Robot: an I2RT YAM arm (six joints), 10 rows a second.
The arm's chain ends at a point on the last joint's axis. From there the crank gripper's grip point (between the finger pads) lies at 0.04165 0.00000 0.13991 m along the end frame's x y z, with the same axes.
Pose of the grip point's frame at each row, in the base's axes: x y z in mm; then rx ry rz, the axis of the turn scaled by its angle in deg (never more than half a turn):
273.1, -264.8, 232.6, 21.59, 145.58, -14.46
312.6, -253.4, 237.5, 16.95, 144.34, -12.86
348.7, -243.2, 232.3, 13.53, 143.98, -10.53
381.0, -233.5, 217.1, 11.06, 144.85, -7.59
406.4, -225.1, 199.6, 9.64, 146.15, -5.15
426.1, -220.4, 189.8, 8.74, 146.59, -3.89
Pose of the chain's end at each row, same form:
237.2, -238.0, 371.5, 21.59, 145.58, -14.46
271.1, -228.7, 375.2, 16.95, 144.34, -12.86
304.2, -222.6, 369.8, 13.53, 143.98, -10.53
336.9, -218.7, 355.5, 11.06, 144.85, -7.59
364.5, -215.2, 339.1, 9.64, 146.15, -5.15
384.9, -213.0, 329.6, 8.74, 146.59, -3.89

